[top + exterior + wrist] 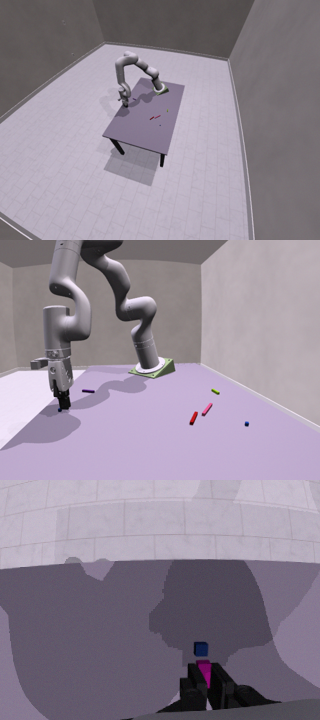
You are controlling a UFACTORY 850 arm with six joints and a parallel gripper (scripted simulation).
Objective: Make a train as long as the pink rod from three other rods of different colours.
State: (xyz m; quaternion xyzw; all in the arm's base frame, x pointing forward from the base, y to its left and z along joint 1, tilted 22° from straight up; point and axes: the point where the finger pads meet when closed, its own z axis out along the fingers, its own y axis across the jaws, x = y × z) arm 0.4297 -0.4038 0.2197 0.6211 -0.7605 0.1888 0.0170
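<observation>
My hand is 180 mm past the purple rod, 70 mm to the right of it and 30 mm above it. The rest, counted from my hand: magenta rod: 10 mm to the right, 20 mm below; then pink rod: 140 mm ahead, 470 mm to the left, 30 mm below; then red rod: 170 mm ahead, 390 mm to the left, 30 mm below.
</observation>
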